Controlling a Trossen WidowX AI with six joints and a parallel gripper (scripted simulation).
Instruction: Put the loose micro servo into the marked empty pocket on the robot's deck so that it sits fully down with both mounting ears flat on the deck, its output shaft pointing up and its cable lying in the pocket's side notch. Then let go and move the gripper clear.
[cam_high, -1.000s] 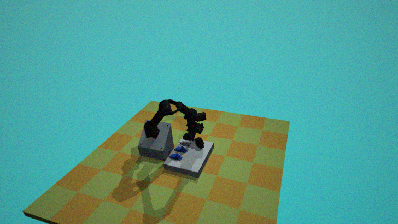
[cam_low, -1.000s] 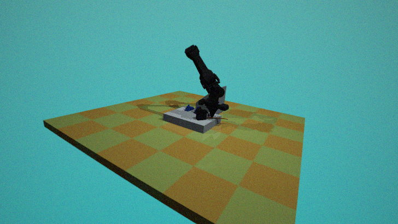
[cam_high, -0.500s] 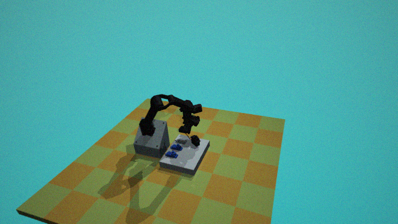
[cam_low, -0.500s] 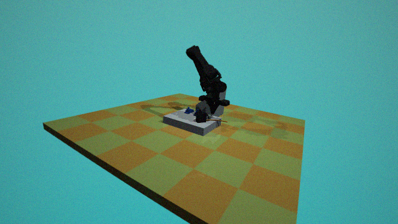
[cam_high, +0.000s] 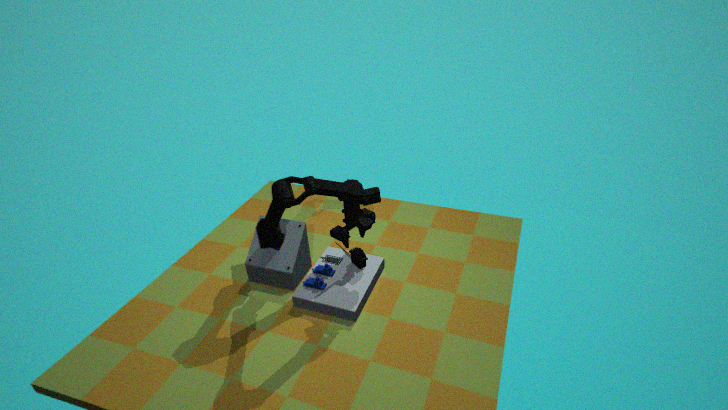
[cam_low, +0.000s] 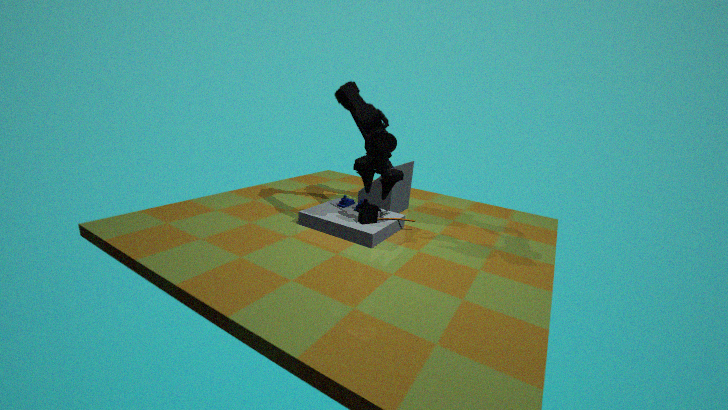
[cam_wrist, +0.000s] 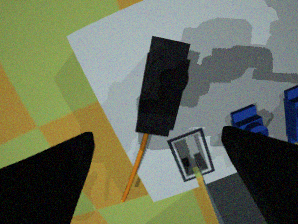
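The grey deck is 2 cm ahead of my gripper tip, 9 cm to the right of it and 11 cm below it.
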